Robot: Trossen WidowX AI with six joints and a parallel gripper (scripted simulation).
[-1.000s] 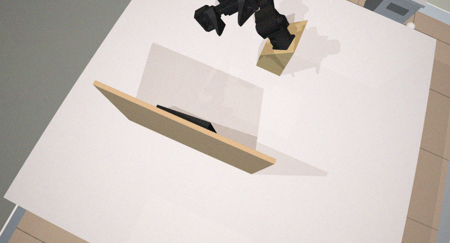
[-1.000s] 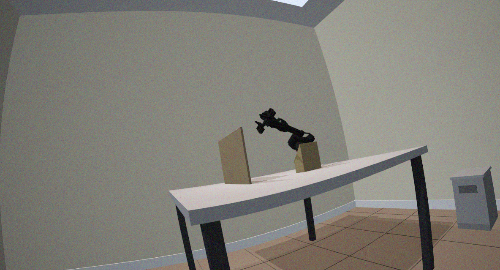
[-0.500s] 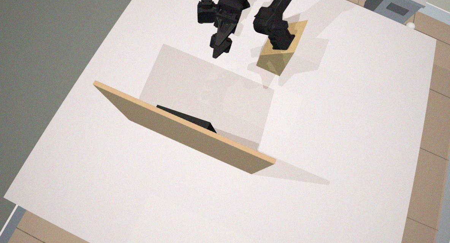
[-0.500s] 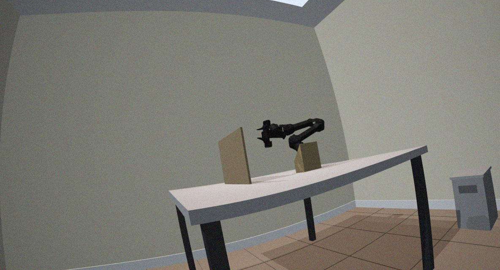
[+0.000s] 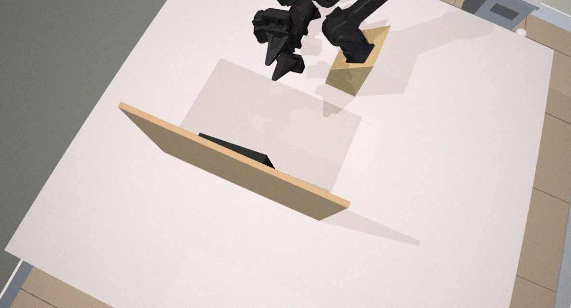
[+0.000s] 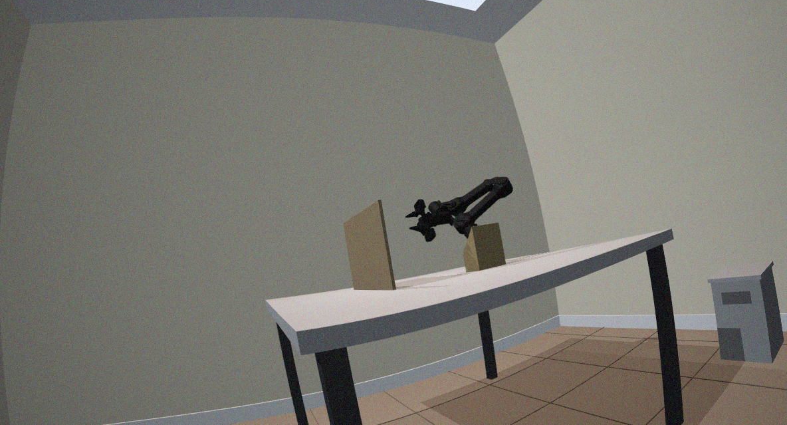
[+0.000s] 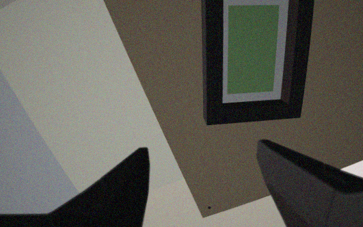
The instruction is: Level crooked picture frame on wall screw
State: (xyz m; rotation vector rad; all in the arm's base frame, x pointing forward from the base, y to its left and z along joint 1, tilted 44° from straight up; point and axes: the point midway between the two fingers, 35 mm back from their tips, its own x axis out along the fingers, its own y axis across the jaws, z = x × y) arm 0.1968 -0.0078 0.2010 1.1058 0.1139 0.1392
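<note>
My gripper tip is 19 cm short of the black picture frame, 3 cm to the right of it and 9 cm above it. The rest, counted from my gripper tip: wooden wall panel: 20 cm ahead, 4 cm to the left, 10 cm below.
</note>
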